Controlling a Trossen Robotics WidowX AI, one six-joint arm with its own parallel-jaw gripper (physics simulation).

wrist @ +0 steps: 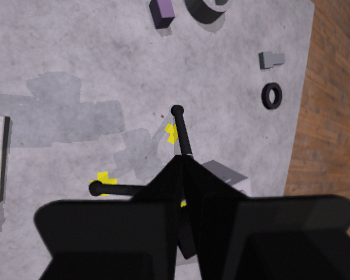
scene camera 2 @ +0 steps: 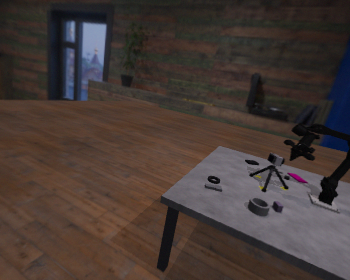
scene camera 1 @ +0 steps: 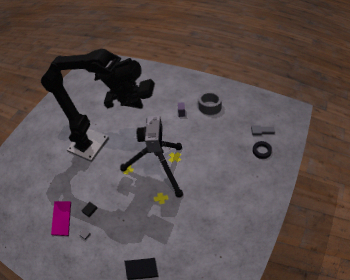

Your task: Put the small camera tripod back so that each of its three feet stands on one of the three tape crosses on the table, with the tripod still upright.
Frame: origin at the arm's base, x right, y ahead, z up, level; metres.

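Seen in the pictures: gripper, fingertip midpoint: (wrist: 181,160) (scene camera 2: 290,160) (scene camera 1: 142,107); arm's base, origin of the base link: (scene camera 2: 324,201) (scene camera 1: 83,144).
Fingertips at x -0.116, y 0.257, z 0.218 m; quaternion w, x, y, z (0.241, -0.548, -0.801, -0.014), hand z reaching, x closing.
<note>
Pixels of each thing's middle, then the offset from my fingertips to it. "*": a spot on its surface instead. Level surfaces: height alone.
- grey table, its level: dz -0.231 m
- left foot, surface spot: (wrist: 94,188) (scene camera 1: 122,165) * dx +0.112, dy -0.039, dz -0.214 m
- left cross, surface spot: (wrist: 104,178) (scene camera 1: 128,166) * dx +0.096, dy -0.025, dz -0.230 m
- far foot, surface spot: (wrist: 177,110) (scene camera 1: 176,143) * dx -0.077, dy +0.076, dz -0.209 m
- far cross, body centre: (wrist: 175,132) (scene camera 1: 174,157) dx -0.033, dy +0.095, dz -0.230 m
- purple block, body centre: (wrist: 161,11) (scene camera 1: 181,109) (scene camera 2: 277,206) dx -0.250, dy -0.013, dz -0.211 m
- grey ring, body centre: (scene camera 1: 209,103) (scene camera 2: 258,206) dx -0.344, dy +0.071, dz -0.207 m
- grey flat piece, body centre: (wrist: 272,59) (scene camera 1: 263,130) (scene camera 2: 213,187) dx -0.329, dy +0.337, dz -0.223 m
- black ring, body centre: (wrist: 272,96) (scene camera 1: 262,149) dx -0.229, dy +0.375, dz -0.223 m
- magenta slab, body centre: (scene camera 1: 61,218) dx +0.439, dy -0.096, dz -0.227 m
- small black block, body centre: (scene camera 1: 89,209) dx +0.339, dy -0.026, dz -0.223 m
- black slab, body centre: (scene camera 1: 141,269) dx +0.426, dy +0.268, dz -0.223 m
The small tripod (scene camera 1: 157,151) (scene camera 2: 270,174) stands upright on the grey table (scene camera 1: 229,200) and carries a grey camera (scene camera 1: 153,131) (scene camera 2: 275,159) (wrist: 226,174). Three yellow tape crosses mark the table. The left foot (scene camera 1: 123,167) (wrist: 94,188) touches the edge of the left cross (scene camera 1: 129,170) (wrist: 104,178). The far foot (scene camera 1: 178,145) (wrist: 177,110) stands just beyond the far cross (scene camera 1: 174,157) (wrist: 170,133). The near foot (scene camera 1: 179,193) stands to the right of the near cross (scene camera 1: 161,198). My gripper (scene camera 1: 129,103) (wrist: 181,160) is shut and empty, raised above and behind the camera.
A purple block (scene camera 1: 181,109) (wrist: 161,12), a grey ring (scene camera 1: 209,103) (scene camera 2: 258,206), a grey flat piece (scene camera 1: 263,129) (wrist: 271,59) and a black ring (scene camera 1: 262,149) (wrist: 271,95) lie on the right. A magenta slab (scene camera 1: 61,218), a small black block (scene camera 1: 89,209) and a black slab (scene camera 1: 141,268) lie in front.
</note>
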